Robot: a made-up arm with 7 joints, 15 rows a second.
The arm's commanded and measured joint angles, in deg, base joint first. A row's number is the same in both.
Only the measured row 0 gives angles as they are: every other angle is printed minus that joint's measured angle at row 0.
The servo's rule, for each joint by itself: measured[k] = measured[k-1] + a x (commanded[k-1-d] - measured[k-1]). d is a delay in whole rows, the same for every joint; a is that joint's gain. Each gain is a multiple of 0.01, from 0.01 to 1. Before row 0 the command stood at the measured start. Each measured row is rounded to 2 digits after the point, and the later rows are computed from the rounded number. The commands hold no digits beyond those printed.
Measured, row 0:
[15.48 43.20 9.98 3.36 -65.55 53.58 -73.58]
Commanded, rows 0 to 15:
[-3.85 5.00 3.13 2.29 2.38 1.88 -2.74]
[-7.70 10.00 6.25 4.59 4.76 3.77 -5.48]
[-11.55 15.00 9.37 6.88 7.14 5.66 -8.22]
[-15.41 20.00 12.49 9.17 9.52 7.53 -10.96]
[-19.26 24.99 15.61 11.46 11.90 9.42 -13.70]
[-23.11 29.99 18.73 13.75 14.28 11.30 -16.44]
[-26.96 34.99 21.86 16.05 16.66 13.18 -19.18]
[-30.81 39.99 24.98 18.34 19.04 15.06 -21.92]
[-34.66 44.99 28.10 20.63 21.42 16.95 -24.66]
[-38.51 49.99 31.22 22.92 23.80 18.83 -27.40]
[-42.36 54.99 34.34 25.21 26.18 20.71 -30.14]
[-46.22 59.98 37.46 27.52 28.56 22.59 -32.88]
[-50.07 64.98 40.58 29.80 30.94 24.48 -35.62]
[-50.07 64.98 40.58 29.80 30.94 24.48 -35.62]
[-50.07 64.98 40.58 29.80 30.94 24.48 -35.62]
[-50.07 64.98 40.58 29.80 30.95 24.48 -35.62]
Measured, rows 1 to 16:
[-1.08 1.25 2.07 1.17 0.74 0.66 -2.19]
[-2.93 3.44 4.83 2.91 1.99 1.75 -4.82]
[-5.34 6.33 7.83 4.93 3.59 3.12 -7.54]
[-8.16 9.75 10.91 7.09 5.43 4.66 -10.28]
[-11.27 13.56 14.01 9.32 7.44 6.33 -13.02]
[-14.59 17.67 17.13 11.58 9.56 8.07 -15.76]
[-18.05 22.00 20.25 13.86 11.76 9.86 -18.50]
[-21.62 26.50 23.37 16.14 14.02 11.68 -21.24]
[-25.27 31.12 26.49 18.43 16.31 13.52 -23.98]
[-28.98 35.84 29.61 20.72 18.63 15.38 -26.72]
[-32.73 40.63 32.73 23.01 20.97 17.25 -29.46]
[-36.51 45.47 35.85 25.31 23.32 19.12 -32.20]
[-40.31 50.35 38.97 27.60 25.68 21.00 -34.94]
[-43.04 54.01 40.03 28.72 27.31 22.22 -35.48]
[-45.01 56.75 40.39 29.27 28.44 23.01 -35.59]
[-46.43 58.81 40.52 29.54 29.22 23.52 -35.61]
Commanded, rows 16 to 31:
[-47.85 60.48 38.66 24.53 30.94 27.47 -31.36]
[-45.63 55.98 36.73 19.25 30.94 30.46 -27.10]
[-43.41 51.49 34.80 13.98 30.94 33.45 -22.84]
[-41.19 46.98 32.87 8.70 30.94 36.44 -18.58]
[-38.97 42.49 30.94 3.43 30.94 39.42 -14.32]
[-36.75 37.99 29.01 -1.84 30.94 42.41 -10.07]
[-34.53 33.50 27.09 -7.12 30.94 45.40 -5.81]
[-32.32 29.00 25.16 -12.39 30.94 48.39 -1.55]
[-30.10 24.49 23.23 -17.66 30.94 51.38 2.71]
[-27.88 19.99 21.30 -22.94 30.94 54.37 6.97]
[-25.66 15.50 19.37 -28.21 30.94 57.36 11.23]
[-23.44 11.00 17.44 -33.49 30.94 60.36 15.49]
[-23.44 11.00 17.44 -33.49 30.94 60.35 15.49]
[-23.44 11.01 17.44 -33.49 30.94 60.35 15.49]
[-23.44 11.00 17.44 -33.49 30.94 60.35 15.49]
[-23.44 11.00 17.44 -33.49 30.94 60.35 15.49]
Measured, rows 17 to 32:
[-46.83 59.23 39.29 26.98 29.75 24.90 -32.21]
[-46.49 58.42 37.60 23.04 30.12 26.85 -28.12]
[-45.63 56.69 35.75 18.42 30.37 29.16 -23.90]
[-44.39 54.26 33.85 13.46 30.55 31.71 -19.64]
[-42.87 51.32 31.93 8.34 30.67 34.41 -15.38]
[-41.16 47.99 30.00 3.15 30.75 37.21 -11.13]
[-39.30 44.37 28.08 -2.09 30.81 40.08 -6.87]
[-37.35 40.53 26.15 -7.34 30.85 42.99 -2.61]
[-35.32 36.52 24.22 -12.60 30.88 45.93 1.65]
[-33.24 32.39 22.29 -17.87 30.90 48.88 5.91]
[-31.12 28.17 20.36 -23.14 30.91 51.85 10.17]
[-28.97 23.88 18.43 -28.42 30.92 54.83 14.43]
[-27.42 20.66 17.78 -31.01 30.93 56.76 15.28]
[-26.31 18.25 17.56 -32.27 30.93 58.02 15.45]
[-25.51 16.44 17.48 -32.89 30.93 58.84 15.48]
[-24.93 15.08 17.45 -33.20 30.93 59.37 15.49]

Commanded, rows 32 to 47:
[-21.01 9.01 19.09 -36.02 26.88 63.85 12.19]
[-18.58 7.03 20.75 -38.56 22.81 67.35 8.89]
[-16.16 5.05 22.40 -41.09 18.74 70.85 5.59]
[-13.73 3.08 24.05 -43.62 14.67 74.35 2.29]
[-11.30 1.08 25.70 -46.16 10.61 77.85 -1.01]
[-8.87 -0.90 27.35 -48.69 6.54 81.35 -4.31]
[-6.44 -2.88 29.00 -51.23 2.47 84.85 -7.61]
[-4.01 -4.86 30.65 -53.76 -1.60 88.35 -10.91]
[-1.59 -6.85 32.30 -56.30 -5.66 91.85 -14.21]
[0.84 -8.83 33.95 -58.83 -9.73 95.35 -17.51]
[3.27 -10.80 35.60 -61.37 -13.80 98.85 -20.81]
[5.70 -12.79 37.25 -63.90 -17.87 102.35 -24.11]
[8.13 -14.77 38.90 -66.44 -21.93 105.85 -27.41]
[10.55 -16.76 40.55 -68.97 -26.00 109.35 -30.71]
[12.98 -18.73 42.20 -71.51 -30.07 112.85 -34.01]
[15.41 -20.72 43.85 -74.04 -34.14 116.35 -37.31]
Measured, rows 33 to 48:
[-23.83 13.56 18.53 -34.64 29.67 60.94 12.85]
[-22.36 11.93 20.00 -36.64 27.54 63.18 9.68]
[-20.62 10.21 21.58 -38.91 24.81 65.86 6.41]
[-18.69 8.43 23.21 -41.31 21.67 68.83 3.11]
[-16.62 6.59 24.85 -43.78 18.24 71.99 -0.19]
[-14.45 4.72 26.50 -46.28 14.61 75.27 -3.49]
[-12.21 2.82 28.15 -48.80 10.85 78.62 -6.79]
[-9.91 0.90 29.80 -51.33 6.99 82.03 -10.09]
[-7.58 -1.04 31.45 -53.86 3.07 85.47 -13.39]
[-5.22 -2.99 33.10 -56.39 -0.90 88.93 -16.69]
[-2.84 -4.94 34.75 -58.93 -4.90 92.40 -19.99]
[-0.45 -6.90 36.40 -61.46 -8.92 95.88 -23.29]
[1.95 -8.87 38.05 -64.00 -12.95 99.37 -26.59]
[4.36 -10.84 39.70 -66.53 -17.00 102.86 -29.89]
[6.77 -12.81 41.35 -69.07 -21.05 106.36 -33.19]
[9.19 -14.79 43.00 -71.60 -25.11 109.86 -36.49]

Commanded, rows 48 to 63:
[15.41 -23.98 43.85 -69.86 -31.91 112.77 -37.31]
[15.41 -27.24 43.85 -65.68 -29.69 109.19 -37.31]
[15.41 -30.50 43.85 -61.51 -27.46 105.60 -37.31]
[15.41 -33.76 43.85 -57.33 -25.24 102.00 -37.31]
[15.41 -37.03 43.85 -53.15 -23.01 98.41 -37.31]
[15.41 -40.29 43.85 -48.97 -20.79 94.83 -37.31]
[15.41 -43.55 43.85 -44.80 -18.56 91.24 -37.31]
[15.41 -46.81 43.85 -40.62 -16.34 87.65 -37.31]
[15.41 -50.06 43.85 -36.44 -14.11 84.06 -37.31]
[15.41 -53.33 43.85 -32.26 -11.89 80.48 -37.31]
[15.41 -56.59 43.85 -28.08 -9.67 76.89 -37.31]
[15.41 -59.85 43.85 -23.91 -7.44 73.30 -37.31]
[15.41 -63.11 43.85 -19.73 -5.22 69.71 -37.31]
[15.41 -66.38 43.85 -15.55 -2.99 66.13 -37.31]
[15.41 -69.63 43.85 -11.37 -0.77 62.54 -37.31]
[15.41 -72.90 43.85 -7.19 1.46 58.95 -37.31]
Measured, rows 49 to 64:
[10.93 -17.09 43.56 -70.71 -27.22 110.88 -37.15]
[12.18 -19.63 43.75 -68.14 -27.99 110.29 -37.28]
[13.08 -22.35 43.82 -64.76 -27.83 108.65 -37.30]
[13.73 -25.20 43.84 -60.97 -27.03 106.32 -37.31]
[14.20 -28.16 43.85 -56.98 -25.78 103.55 -37.31]
[14.54 -31.19 43.85 -52.89 -24.23 100.50 -37.31]
[14.78 -34.28 43.85 -48.76 -22.47 97.26 -37.31]
[14.96 -37.41 43.85 -44.61 -20.57 93.90 -37.31]
[15.09 -40.57 43.85 -40.44 -18.57 90.46 -37.31]
[15.18 -43.76 43.85 -36.27 -16.50 86.97 -37.31]
[15.24 -46.97 43.85 -32.09 -14.38 83.44 -37.31]
[15.29 -50.19 43.85 -27.92 -12.23 79.89 -37.31]
[15.32 -53.42 43.85 -23.74 -10.06 76.33 -37.31]
[15.35 -56.66 43.85 -19.56 -7.87 72.76 -37.31]
[15.37 -59.90 43.85 -15.38 -5.67 69.18 -37.31]
[15.38 -63.15 43.85 -11.20 -3.46 65.60 -37.31]

